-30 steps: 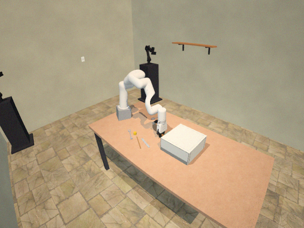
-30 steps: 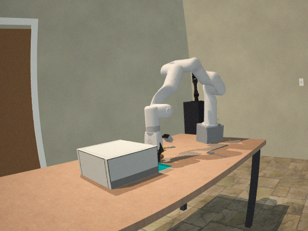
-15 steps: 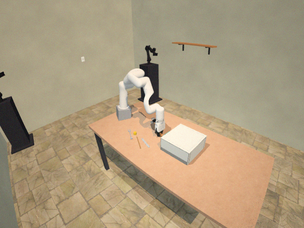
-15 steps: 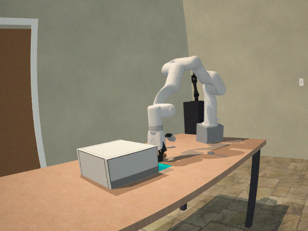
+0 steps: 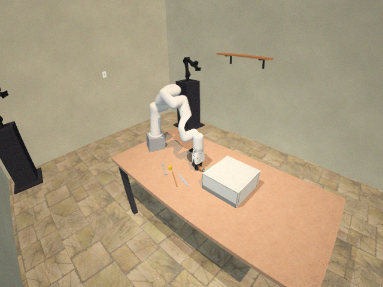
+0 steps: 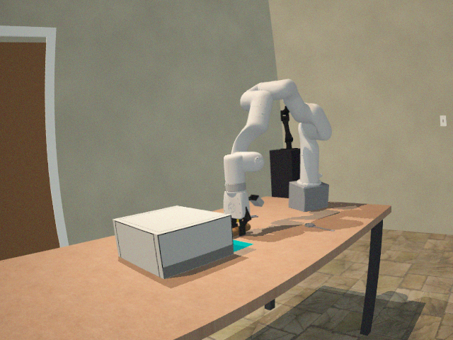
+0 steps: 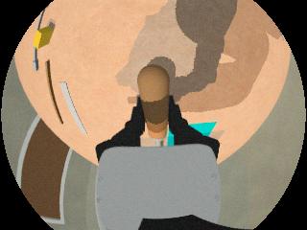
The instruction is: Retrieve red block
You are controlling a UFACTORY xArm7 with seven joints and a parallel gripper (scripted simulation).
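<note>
The teal square lies 10 cm ahead of my hand, 8 cm to the left of it and 2 cm below it. From my hand the other things lie so: thin wooden stick 2 cm behind, 21 cm to the right, 2 cm below; then grey flat bar 2 cm ahead, 17 cm to the right, 2 cm below; then long tool 13 cm ahead, 5 cm to the left, 1 cm below.
</note>
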